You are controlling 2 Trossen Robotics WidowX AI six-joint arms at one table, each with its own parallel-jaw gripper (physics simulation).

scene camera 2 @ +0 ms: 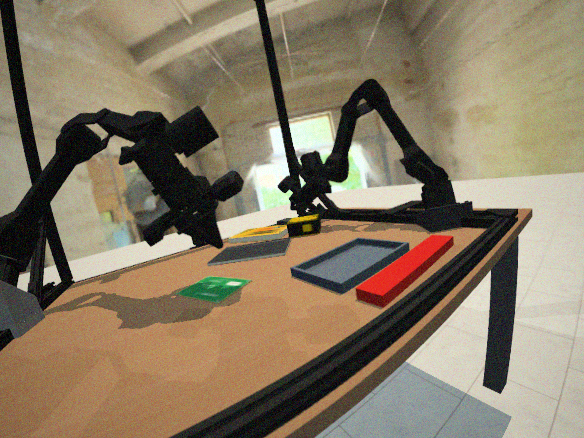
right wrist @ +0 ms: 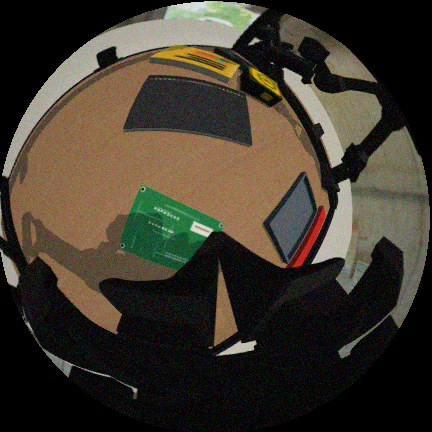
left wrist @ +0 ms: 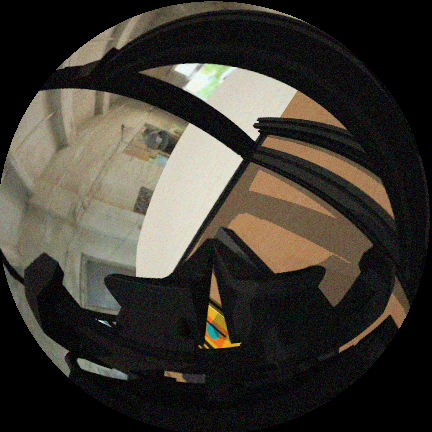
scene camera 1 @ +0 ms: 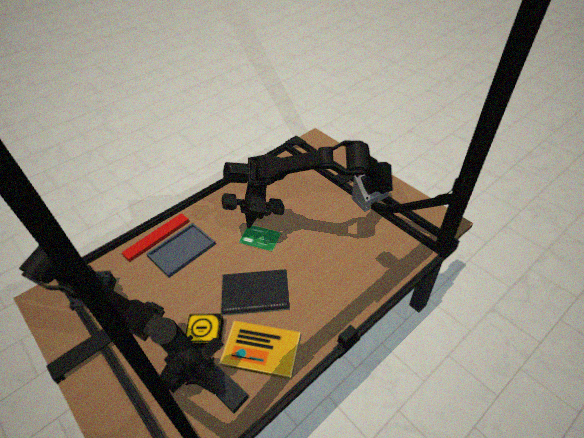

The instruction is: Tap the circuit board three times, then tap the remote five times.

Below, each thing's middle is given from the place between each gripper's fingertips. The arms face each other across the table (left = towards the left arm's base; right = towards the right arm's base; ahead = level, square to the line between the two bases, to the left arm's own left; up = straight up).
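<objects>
The black remote (scene camera 1: 231, 394) has my left gripper 6 cm short of it and 5 cm above it. As for the red bar (scene camera 2: 382, 288), it is 59 cm ahead of my left hand, 4 cm to the left of it and 5 cm below it.
Counted from my right hand, the red bar is 15 cm ahead, 27 cm to the left and 6 cm below. The black remote, from that same right hand, is 39 cm behind, 23 cm to the left and 6 cm below.
</objects>
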